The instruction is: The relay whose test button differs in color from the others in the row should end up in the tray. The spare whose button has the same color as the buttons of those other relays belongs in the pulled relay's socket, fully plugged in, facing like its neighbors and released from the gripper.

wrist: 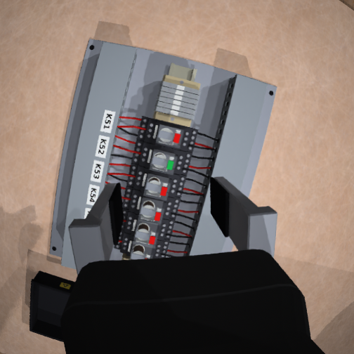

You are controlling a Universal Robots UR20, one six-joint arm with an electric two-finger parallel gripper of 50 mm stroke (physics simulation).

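Observation:
The relay with the green test button [161,161] sits second from the top in the row, in line with label K52. Relays with red buttons stand around it in the row: one above [169,135], one below [154,186], and several further down. The lowest is partly hidden by the gripper body. The black tray [34,307] shows at the lower left, its right part hidden by the gripper body. My gripper [166,198] is open, its fingers spread wide on either side of the lower relays in view, with nothing between the pads. The spare relays do not show.
The grey panel [255,130] has raised ducts on both sides of the row. A terminal block [178,98] stands above the top relay. Red and black wires run from the sockets to the ducts. Labels K51 [108,121] to K54 are on the left duct.

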